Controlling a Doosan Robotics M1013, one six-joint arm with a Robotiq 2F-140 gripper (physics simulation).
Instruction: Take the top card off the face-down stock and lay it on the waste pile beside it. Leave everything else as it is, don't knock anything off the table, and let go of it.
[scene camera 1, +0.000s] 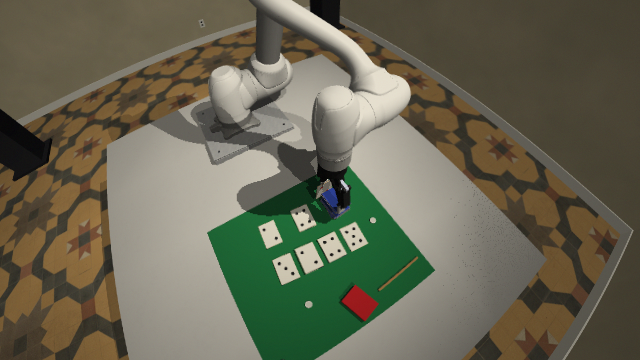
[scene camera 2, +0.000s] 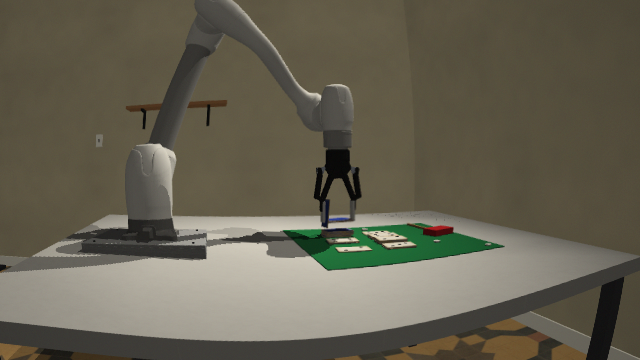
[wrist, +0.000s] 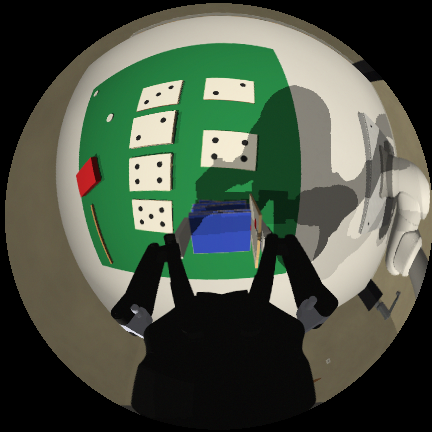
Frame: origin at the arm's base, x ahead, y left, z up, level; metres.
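Where they show: gripper, fingertip midpoint: (scene camera 1: 332, 200) (scene camera 2: 337, 221) (wrist: 220, 223); arm's base, origin of the base link: (scene camera 1: 236, 121) (scene camera 2: 151, 236) (wrist: 385, 173).
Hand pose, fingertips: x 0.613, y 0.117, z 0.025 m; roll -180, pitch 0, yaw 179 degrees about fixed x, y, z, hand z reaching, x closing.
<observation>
Each offset is from my fingertips to the top centre of the thing. "pt": to the spot under its first point. Level surfaces: height alone.
My gripper (scene camera 1: 334, 198) (scene camera 2: 339, 219) (wrist: 220, 223) is raised a little above the face-down stock {pt 0.035 m down, 0.009 m back, 0.024 m right} (scene camera 2: 337, 233) (wrist: 220, 205). It is shut on blue-backed cards. One blue card {0.007 m up, 0.002 m ahead, 0.014 m left} (scene camera 1: 330, 197) (scene camera 2: 339, 219) (wrist: 221, 235) lies flat, spanning between the fingers. Another card {0.074 m up, 0.042 m back, 0.005 m right} (scene camera 2: 327, 213) (wrist: 256, 231) stands upright between that card's edge and one finger, the right one in the wrist view. The stock is a low pile on the mat, partly hidden below the held card. A face-up four-dot card {0.041 m down, 0.022 m back, 0.110 m right} (scene camera 1: 303, 218) (scene camera 2: 342, 241) (wrist: 229, 150) lies beside the stock.
On the green mat {0.047 m down} (scene camera 1: 240, 300) (scene camera 2: 320, 260) (wrist: 190, 65) are a two-dot card {0.044 m down, 0.035 m back, 0.239 m right} (scene camera 1: 270, 234) (wrist: 229, 90), a row of several face-up cards, a red box {0.027 m down, 0.319 m ahead, 0.126 m right} (scene camera 1: 359, 302) (scene camera 2: 438, 230) (wrist: 88, 176), a thin stick {0.040 m down, 0.324 m ahead, 0.034 m left} (scene camera 1: 398, 273) (wrist: 101, 233) and small white discs.
</observation>
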